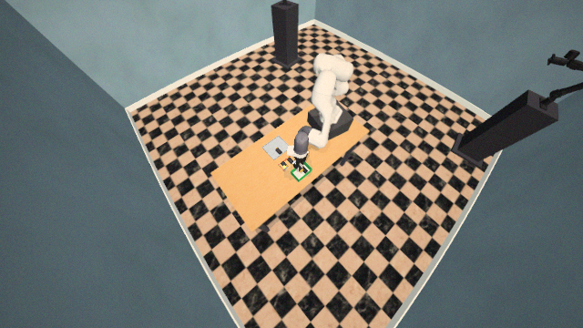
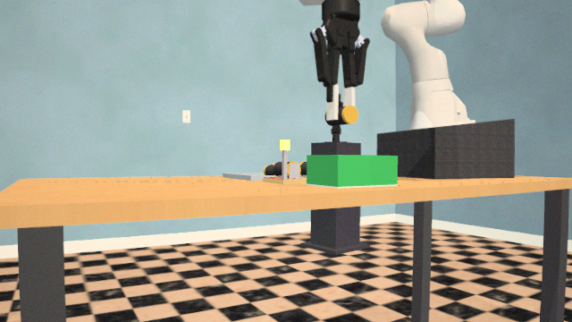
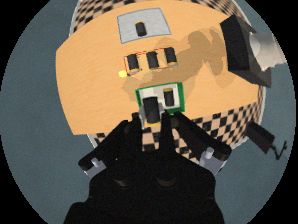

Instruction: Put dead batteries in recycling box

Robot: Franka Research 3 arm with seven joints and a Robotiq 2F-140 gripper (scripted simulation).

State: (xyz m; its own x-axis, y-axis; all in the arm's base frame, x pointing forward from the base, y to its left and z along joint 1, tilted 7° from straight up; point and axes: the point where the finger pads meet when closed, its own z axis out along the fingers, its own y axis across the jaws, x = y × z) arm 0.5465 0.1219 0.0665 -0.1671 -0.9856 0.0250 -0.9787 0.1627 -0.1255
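Right now the green recycling box is 30 mm behind my hand and 140 mm below it.
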